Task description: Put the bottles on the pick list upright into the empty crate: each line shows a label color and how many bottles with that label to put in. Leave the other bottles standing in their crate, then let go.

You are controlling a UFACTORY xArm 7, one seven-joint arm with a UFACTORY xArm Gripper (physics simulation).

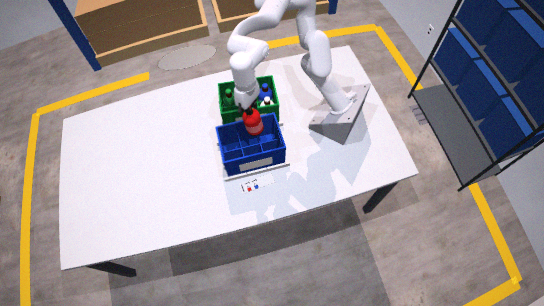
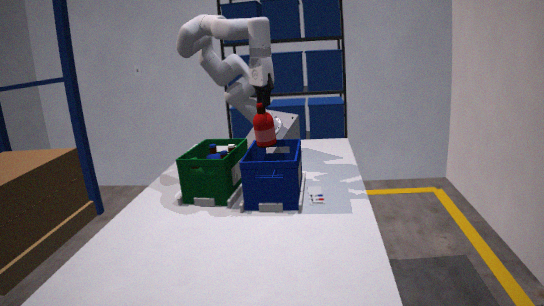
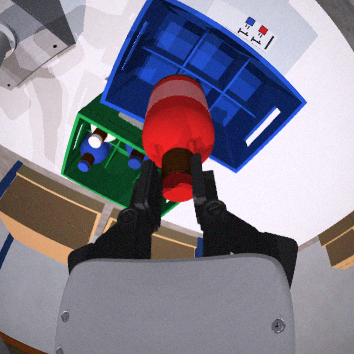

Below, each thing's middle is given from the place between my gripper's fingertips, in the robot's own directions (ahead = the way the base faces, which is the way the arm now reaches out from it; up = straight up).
Labels:
My gripper is now 7 cm above the red bottle (image 2: 263, 123).

